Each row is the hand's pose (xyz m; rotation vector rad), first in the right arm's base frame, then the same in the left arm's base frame.
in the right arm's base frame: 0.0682 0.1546 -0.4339 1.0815 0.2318 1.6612
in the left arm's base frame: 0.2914 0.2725 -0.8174 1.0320 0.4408 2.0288
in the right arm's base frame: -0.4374 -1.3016 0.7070 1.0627 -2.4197 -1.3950
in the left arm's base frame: 0.3230 -1.2669 0.3258 1.4837 -2.0908 -1.2346
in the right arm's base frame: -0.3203 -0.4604 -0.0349 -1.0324 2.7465 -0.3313
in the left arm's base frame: 0.1473 -0.4444 -0.4254 -1.5039 2.4263 -0.3012
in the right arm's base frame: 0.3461 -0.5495 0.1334 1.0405 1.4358 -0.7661
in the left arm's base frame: 0.7881 -0.2725 -0.2249 0.7325 1.5300 -0.4594
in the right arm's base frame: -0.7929 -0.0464 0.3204 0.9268 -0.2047 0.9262
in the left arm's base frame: -0.4644 -0.2422 -0.1000 0.9534 -0.0599 1.3105
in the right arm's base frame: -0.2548 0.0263 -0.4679 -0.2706 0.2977 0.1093
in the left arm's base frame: 0.0438 0.0307 -0.8639 -0.3380 0.1934 0.4869
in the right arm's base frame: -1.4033 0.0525 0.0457 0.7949 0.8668 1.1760
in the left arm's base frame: -1.0520 -0.3836 -0.4044 0.5998 1.0147 1.5263
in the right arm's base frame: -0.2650 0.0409 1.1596 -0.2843 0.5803 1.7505
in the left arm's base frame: -0.0521 0.0396 0.7609 -0.4708 0.5212 2.1102
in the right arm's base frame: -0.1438 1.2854 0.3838 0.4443 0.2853 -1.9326
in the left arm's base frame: -0.3760 1.2365 -0.0315 0.3963 0.3064 -1.5385
